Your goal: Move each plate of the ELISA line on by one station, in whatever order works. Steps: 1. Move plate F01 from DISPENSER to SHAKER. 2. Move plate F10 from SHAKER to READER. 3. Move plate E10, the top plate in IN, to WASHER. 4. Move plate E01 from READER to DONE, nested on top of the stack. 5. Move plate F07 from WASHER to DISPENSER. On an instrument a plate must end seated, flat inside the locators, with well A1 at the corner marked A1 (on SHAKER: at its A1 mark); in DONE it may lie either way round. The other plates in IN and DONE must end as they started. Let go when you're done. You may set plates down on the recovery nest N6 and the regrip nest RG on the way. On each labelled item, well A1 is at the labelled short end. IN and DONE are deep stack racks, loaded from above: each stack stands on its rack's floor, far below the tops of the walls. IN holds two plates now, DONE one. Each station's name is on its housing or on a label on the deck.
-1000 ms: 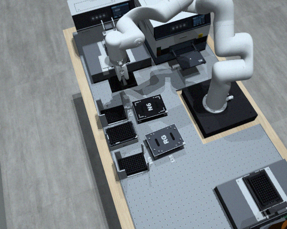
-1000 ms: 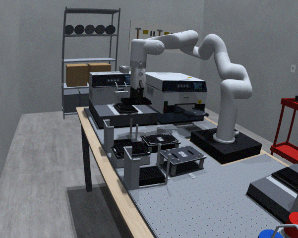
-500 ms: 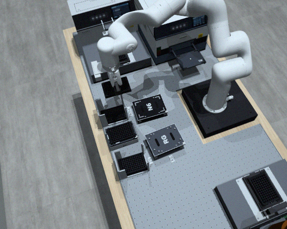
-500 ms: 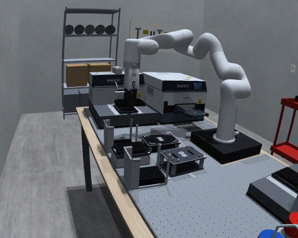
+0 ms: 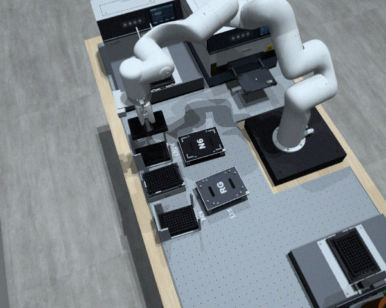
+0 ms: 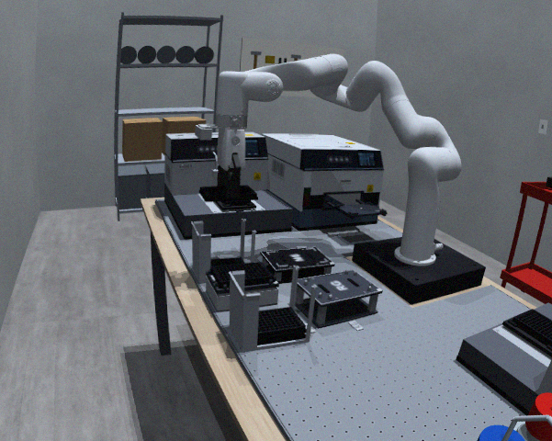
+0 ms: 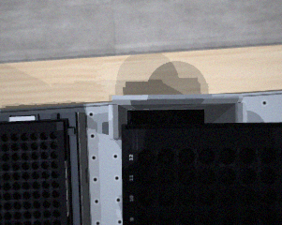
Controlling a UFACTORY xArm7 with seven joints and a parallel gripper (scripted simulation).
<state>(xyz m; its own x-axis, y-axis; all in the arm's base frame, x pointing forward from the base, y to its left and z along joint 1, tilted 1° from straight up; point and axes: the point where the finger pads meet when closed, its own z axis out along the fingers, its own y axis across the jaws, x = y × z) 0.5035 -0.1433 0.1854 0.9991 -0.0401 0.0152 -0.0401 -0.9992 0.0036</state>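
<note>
The done label is 80 mm behind my hand, 10 mm to the left of it and 220 mm below it. Round my hand: regrip nest RG: 180 mm behind, 250 mm to the left, 170 mm below; recovery nest N6: 180 mm behind, 40 mm to the left, 190 mm below.
</note>
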